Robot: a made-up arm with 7 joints.
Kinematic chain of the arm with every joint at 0, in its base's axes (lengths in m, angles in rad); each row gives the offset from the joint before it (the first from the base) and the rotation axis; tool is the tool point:
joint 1: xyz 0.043 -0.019 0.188 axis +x
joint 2: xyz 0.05 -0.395 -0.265 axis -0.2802 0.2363 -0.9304
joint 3: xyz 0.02 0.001 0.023 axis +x
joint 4: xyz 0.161 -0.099 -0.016 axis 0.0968 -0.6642 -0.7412
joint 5: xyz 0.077 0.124 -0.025 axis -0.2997 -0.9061 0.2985
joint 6: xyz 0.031 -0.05 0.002 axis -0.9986 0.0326 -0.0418
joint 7: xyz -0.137 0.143 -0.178 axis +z
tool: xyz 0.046 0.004 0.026
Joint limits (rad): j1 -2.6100..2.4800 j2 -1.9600..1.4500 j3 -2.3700..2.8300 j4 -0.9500..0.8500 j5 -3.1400..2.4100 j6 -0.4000..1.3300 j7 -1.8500..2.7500
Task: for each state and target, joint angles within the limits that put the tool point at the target. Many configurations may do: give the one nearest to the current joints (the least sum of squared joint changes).
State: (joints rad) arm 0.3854 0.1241 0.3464 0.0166 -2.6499 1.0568 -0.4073
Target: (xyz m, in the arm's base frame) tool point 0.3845 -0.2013 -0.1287
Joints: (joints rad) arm 0.7922 0.1636 0.1175 -0.0945 -2.9176 0.6919 -0.3583
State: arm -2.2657 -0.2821 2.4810 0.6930 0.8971 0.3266 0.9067
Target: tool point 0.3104 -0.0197 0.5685
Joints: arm -1.4965 -0.2546 2.6269 0.0312 0.5113 -0.1297 0.9603
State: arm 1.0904 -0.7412 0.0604 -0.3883 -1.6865 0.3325 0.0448
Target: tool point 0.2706 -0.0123 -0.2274
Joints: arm 0.6491 0.1147 -0.4391 -0.0095 -1.4899 0.0724 0.0188
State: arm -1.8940 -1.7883 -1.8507 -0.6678 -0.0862 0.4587 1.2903
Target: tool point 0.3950 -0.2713 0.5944
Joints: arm -1.5564 -1.2665 -1.5885 -0.4466 0.3199 0.5295 1.3106
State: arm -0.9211 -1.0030 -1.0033 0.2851 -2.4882 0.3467 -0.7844
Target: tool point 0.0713 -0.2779 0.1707
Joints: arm -0.9093 -1.0425 -1.1279 0.1746 -2.2505 0.4434 -0.7577
